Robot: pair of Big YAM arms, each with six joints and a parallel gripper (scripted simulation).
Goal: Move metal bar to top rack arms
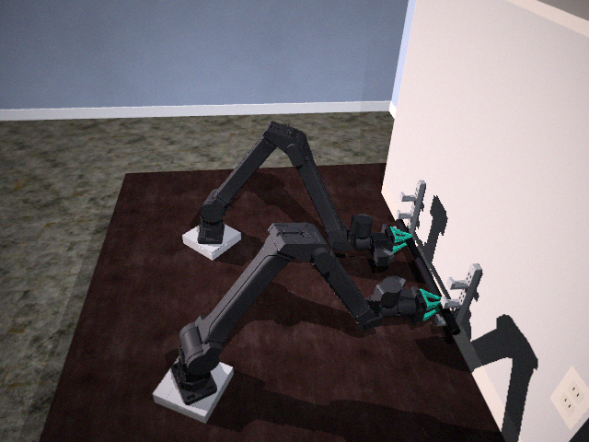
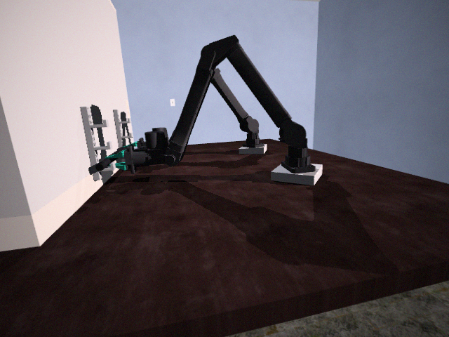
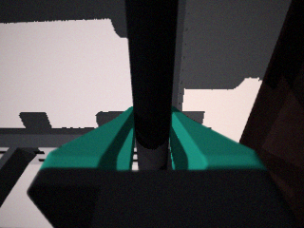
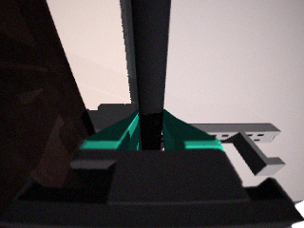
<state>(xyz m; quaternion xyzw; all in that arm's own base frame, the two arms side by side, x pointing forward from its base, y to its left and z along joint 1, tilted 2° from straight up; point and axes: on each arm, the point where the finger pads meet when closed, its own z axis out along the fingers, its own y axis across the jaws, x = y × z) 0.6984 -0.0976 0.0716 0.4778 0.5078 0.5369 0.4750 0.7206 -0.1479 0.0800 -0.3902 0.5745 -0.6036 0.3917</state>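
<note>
Now: the dark metal bar 10 mm behind my right hand and 150 mm to the left of it. Also, from my right hand: white wall 180 mm ahead, 130 mm to the left, 360 mm above.
</note>
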